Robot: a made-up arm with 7 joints. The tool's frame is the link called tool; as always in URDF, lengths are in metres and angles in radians.
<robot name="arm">
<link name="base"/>
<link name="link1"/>
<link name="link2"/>
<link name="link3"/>
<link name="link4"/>
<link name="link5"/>
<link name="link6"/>
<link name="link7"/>
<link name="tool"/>
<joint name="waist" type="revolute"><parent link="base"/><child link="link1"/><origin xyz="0 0 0.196"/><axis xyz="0 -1 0"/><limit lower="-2.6" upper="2.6" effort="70" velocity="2.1"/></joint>
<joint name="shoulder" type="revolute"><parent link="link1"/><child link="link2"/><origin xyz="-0.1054 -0.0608 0.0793"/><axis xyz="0 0 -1"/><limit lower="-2.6" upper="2.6" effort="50" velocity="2.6"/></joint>
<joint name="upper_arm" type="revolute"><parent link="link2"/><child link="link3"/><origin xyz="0.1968 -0.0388 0.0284"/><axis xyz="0 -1 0"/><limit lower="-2.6" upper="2.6" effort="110" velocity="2.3"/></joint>
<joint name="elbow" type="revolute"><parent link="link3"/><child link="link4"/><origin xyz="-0.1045 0.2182 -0.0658"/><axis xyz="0 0 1"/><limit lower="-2.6" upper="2.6" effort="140" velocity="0.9"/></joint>
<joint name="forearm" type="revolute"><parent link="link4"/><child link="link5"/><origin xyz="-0.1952 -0.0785 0.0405"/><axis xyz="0 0 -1"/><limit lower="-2.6" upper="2.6" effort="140" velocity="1"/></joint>
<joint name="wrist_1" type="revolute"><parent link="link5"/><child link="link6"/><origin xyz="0.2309 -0.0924 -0.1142"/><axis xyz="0 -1 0"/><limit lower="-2.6" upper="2.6" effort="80" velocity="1.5"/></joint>
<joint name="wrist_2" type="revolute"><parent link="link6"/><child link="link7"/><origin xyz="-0.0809 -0.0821 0.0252"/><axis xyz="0 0 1"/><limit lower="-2.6" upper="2.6" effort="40" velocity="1.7"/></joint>
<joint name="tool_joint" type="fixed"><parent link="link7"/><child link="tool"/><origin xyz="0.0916 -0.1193 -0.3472"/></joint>
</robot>
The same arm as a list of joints. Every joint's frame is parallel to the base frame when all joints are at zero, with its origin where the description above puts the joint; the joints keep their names.
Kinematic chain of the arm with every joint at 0, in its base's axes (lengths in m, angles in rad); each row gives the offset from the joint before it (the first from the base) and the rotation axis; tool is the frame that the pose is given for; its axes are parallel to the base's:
waist: xyz 0 0 0.196 axis -y
shoulder: xyz -0.1054 -0.0608 0.0793 axis -z
upper_arm: xyz 0.1968 -0.0388 0.0284 axis -y
elbow: xyz -0.1045 0.2182 -0.0658 axis +z
forearm: xyz -0.1952 -0.0785 0.0405 axis -z
wrist_1: xyz 0.2309 -0.0924 -0.1142 axis -y
wrist_2: xyz -0.0809 -0.0821 0.0252 axis +z
tool: xyz 0.0916 -0.1193 -0.3472
Joint limits (rad, base to tool): -2.6..2.6 -2.6..2.6 -2.6..2.6 -2.6..2.6 -2.6..2.6 -2.6..2.6 -2.6..2.6

